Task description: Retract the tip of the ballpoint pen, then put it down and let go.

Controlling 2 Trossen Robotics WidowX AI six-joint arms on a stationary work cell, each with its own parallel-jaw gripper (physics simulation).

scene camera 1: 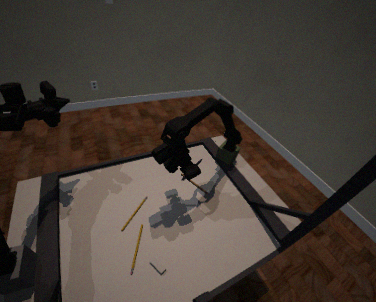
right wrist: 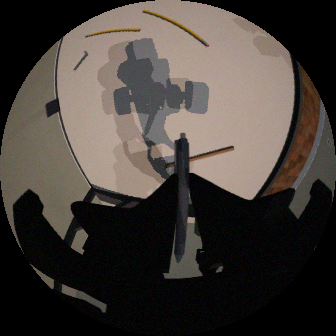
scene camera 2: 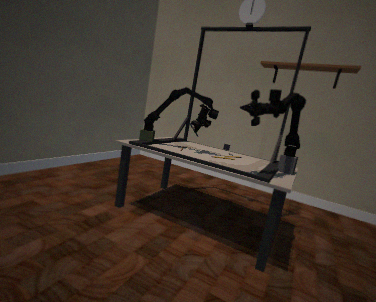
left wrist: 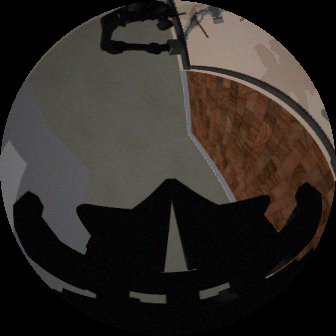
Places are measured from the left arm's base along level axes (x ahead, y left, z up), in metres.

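Pixels of known places: left gripper, between the fingertips: (scene camera 1: 69, 100) (scene camera 2: 240, 107) (left wrist: 170, 182); right gripper, between the fingertips: (right wrist: 182, 177) (scene camera 2: 195, 132); left arm's base, origin of its link: (scene camera 1: 3, 264) (scene camera 2: 289, 155); right arm's base, origin of its link: (scene camera 1: 229, 147) (scene camera 2: 148, 130) (left wrist: 167, 46).
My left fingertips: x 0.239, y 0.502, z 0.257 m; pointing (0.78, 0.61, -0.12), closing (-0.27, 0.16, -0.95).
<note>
Ahead of a thing's pixels: the offset from my left fingertips to its top centre. "pt": to the spot under its first point. Level surfaces: height alone.
My right gripper (scene camera 1: 192, 173) (scene camera 2: 195, 129) (right wrist: 182, 177) is shut on the dark ballpoint pen {pt dx +0.488, dy -0.334, dz -0.165 m} (scene camera 1: 200, 162) (right wrist: 182, 155) and holds it above the white table top {dz -0.372 m} (scene camera 1: 225, 250). In the right wrist view the pen runs lengthwise between the fingers, with its grey button end at the top and its pointed end low between the jaws. Whether the writing tip is out is too dark to tell. My left gripper (scene camera 1: 67, 102) (scene camera 2: 242, 108) (left wrist: 170, 182) is shut and empty, raised high at the other end of the table, far from the pen.
A brown stick {dx +0.503, dy -0.299, dz -0.365 m} (scene camera 1: 201, 188) (right wrist: 212, 153) (left wrist: 201, 26) lies on the table below my right gripper. Two yellow pencils {dx +0.183, dy -0.375, dz -0.365 m} (scene camera 1: 134, 214) {dx +0.161, dy -0.527, dz -0.365 m} (scene camera 1: 137, 250) and a small grey L-shaped key {dx +0.219, dy -0.617, dz -0.360 m} (scene camera 1: 158, 269) lie farther off. A dark frame (scene camera 1: 49, 225) borders the table top, with posts rising from it.
</note>
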